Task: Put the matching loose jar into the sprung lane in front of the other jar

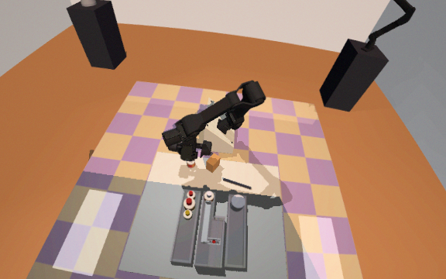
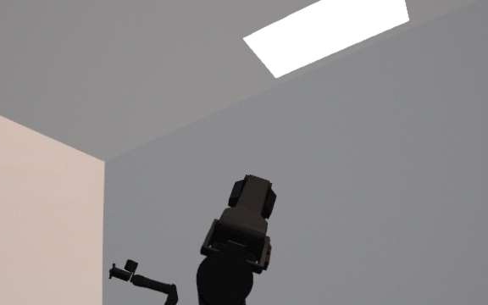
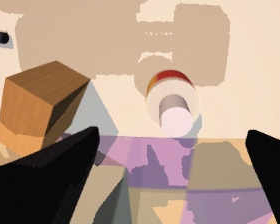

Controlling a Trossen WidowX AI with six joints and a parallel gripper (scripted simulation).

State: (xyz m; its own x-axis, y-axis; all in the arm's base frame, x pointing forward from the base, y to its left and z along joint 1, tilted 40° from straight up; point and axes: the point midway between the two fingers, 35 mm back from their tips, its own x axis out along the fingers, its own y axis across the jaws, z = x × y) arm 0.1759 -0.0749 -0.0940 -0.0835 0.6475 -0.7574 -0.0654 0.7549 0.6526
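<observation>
Now: gripper tip 17 cm short of the grey jar, 25 cm to the right of it and 5 cm above it. The rest, counted from my gripper tip: grey three-lane rack: 31 cm ahead, 16 cm to the left, 6 cm below; dark stick: 6 cm ahead, 24 cm to the left, 7 cm below.
</observation>
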